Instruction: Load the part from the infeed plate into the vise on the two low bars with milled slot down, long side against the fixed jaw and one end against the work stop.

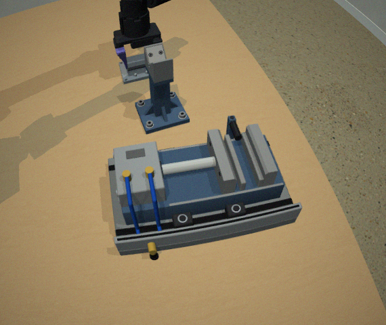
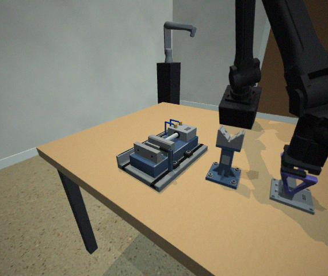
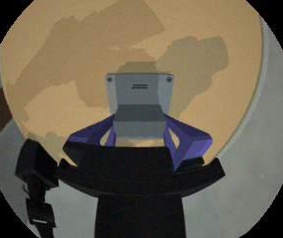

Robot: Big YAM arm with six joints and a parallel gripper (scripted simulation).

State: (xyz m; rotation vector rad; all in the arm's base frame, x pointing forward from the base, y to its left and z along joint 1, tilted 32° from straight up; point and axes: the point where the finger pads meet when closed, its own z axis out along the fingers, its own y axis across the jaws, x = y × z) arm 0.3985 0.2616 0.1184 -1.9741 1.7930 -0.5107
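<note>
Now: hand 10 mm to the left of the grey part. The rest, counted from my hand: infeed plate (30 mm below, 10 mm to the left); then v-block stand (160 mm to the right, 30 mm ahead, 30 mm above); then black work stop (320 mm to the right, 130 mm ahead, 60 mm above).
</note>
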